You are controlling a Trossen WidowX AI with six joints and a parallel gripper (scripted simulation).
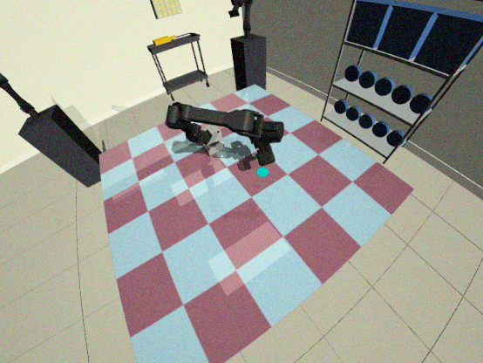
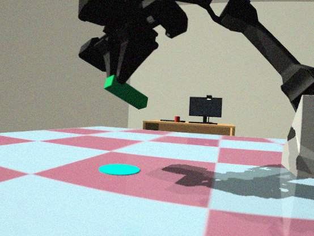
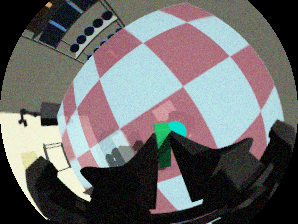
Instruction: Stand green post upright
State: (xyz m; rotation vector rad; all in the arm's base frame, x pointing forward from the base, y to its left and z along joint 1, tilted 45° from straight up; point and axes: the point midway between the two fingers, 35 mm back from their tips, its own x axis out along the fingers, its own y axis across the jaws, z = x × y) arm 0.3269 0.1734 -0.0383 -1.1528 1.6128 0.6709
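My gripper tip is now 120 mm above the cyan circle and 30 mm to the left of it. The rest, counted from my gripper tip: green post: 20 mm to the right, 10 mm below, 10 mm behind.
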